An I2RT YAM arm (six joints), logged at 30 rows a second.
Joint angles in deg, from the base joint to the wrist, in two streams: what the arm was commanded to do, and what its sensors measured. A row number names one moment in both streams.
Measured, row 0:
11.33, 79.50, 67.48, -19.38, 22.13, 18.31
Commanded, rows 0 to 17:
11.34, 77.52, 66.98, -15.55, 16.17, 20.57
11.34, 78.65, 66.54, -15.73, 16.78, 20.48
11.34, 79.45, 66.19, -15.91, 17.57, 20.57
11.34, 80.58, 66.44, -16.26, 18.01, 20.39
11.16, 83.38, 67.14, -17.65, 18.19, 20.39
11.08, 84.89, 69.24, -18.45, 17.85, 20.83
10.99, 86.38, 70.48, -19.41, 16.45, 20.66
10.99, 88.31, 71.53, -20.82, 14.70, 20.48
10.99, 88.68, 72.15, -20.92, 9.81, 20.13
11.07, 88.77, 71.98, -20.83, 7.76, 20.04
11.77, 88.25, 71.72, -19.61, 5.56, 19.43
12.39, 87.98, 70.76, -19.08, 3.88, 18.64
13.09, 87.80, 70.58, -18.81, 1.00, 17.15
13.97, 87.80, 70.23, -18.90, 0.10, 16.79
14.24, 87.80, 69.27, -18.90, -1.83, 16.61
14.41, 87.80, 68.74, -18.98, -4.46, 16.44
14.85, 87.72, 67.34, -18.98, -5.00, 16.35
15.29, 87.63, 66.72, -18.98, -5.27, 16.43
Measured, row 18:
13.98, 89.32, 68.38, -20.27, 1.52, 17.76
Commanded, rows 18 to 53:
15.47, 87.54, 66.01, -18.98, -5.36, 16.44
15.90, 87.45, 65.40, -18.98, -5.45, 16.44
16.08, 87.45, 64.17, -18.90, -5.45, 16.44
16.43, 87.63, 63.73, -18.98, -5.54, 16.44
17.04, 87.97, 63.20, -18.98, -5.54, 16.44
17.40, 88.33, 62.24, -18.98, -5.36, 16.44
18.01, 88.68, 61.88, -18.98, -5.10, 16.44
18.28, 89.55, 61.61, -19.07, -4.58, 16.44
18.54, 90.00, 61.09, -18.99, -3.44, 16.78
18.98, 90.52, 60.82, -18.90, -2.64, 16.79
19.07, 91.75, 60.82, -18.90, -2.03, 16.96
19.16, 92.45, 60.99, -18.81, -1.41, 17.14
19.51, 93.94, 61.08, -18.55, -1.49, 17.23
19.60, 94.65, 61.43, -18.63, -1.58, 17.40
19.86, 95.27, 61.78, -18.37, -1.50, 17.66
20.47, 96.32, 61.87, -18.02, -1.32, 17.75
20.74, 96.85, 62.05, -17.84, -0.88, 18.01
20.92, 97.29, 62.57, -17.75, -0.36, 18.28
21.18, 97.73, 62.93, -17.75, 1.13, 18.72
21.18, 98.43, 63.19, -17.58, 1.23, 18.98
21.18, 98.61, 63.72, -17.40, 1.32, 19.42
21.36, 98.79, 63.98, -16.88, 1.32, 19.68
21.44, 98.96, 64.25, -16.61, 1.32, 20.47
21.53, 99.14, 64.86, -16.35, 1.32, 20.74
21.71, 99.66, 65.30, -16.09, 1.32, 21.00
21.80, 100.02, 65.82, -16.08, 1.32, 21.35
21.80, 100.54, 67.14, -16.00, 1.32, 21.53
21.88, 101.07, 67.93, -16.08, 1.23, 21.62
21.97, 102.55, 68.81, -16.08, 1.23, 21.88
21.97, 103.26, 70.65, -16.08, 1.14, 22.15
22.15, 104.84, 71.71, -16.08, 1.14, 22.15
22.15, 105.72, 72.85, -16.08, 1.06, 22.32
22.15, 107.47, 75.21, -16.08, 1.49, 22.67
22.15, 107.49, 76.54, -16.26, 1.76, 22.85
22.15, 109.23, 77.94, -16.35, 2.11, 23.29
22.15, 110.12, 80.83, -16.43, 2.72, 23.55
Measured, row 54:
21.82, 107.81, 74.39, -18.44, 0.86, 21.78
